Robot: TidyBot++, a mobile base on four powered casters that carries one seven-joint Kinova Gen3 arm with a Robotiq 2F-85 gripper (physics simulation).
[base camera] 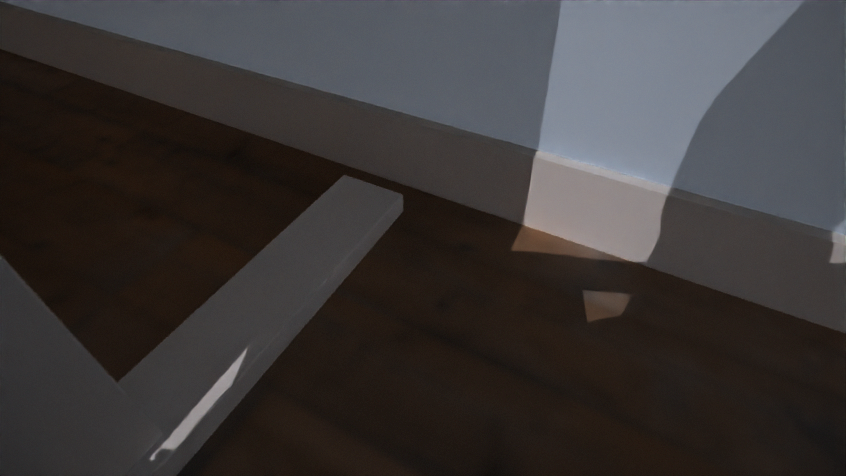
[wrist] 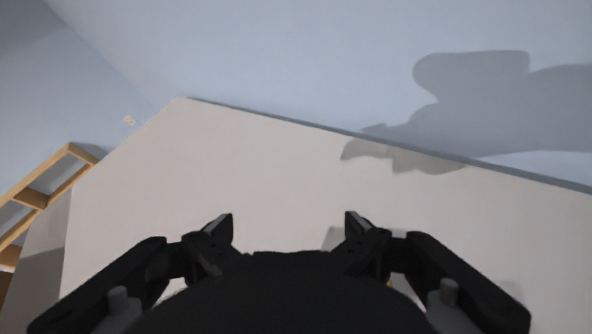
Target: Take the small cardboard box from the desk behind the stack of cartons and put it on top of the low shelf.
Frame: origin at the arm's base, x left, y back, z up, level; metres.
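Seen in the pictures: gripper, fingertip midpoint: (wrist: 289, 224).
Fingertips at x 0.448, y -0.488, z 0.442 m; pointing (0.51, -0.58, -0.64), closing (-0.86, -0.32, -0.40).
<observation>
A point is followed by its place in that frame.
My gripper (wrist: 289, 224) {x 0.448, y -0.488, z 0.442 m} is open and empty in the wrist view, above the pale desk top (wrist: 210, 160) {x 0.790, y -0.647, z 0.324 m}. A thin tan sliver (wrist: 389, 283) {x 0.381, y -0.476, z 0.374 m} shows beside the right finger linkage; it looks like part of the small cardboard box, which is otherwise hidden behind the gripper. A squarish shadow lies on the desk top by the right fingertip. The stack of cartons does not show in either view. I cannot tell whether the wooden frame (wrist: 31, 198) {x 3.640, y -0.392, z 0.072 m} at the left of the wrist view is the low shelf.
A blue wall (wrist: 280, 55) {x 0.564, y -0.772, z 0.458 m} (base camera: 354, 53) {x 0.127, y -0.594, z -0.252 m} runs along the desk's far edge. In the base camera view, a grey bar (base camera: 266, 284), seemingly a desk foot, lies low over the dark wooden floor (base camera: 443, 367) {x 0.005, y -0.314, z -0.396 m} and ends near the skirting board (base camera: 591, 207) {x -0.128, y -0.476, z -0.345 m}.
</observation>
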